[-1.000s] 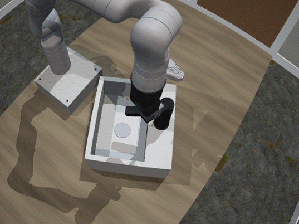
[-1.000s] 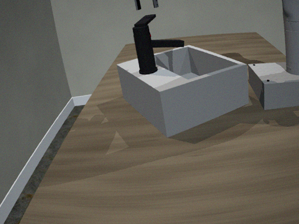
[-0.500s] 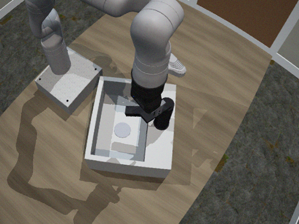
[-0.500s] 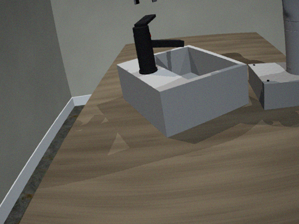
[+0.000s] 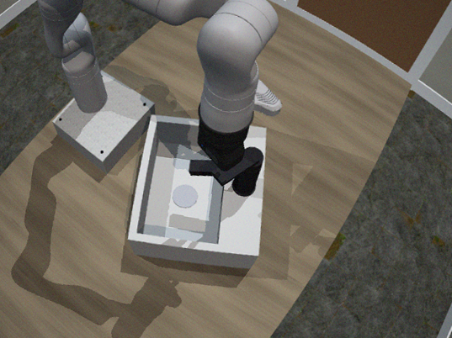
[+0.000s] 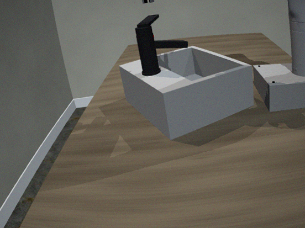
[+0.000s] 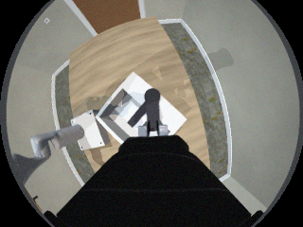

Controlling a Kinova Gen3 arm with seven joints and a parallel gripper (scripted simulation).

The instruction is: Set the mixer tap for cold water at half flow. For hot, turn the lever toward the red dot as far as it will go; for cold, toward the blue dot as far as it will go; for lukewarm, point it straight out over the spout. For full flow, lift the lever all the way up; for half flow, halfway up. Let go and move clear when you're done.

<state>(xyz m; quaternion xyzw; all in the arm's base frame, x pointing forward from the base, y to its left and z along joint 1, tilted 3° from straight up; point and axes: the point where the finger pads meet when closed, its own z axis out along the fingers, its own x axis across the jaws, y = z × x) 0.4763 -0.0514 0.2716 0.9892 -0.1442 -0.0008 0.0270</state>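
Right now the black lever is 1 cm ahead of my hand, 3 cm to the left of it and 7 cm below it. Also, from my hand: black mixer tap 1 cm ahead, 5 cm to the left, 12 cm below; then white sink 8 cm behind, 1 cm to the left, 31 cm below.
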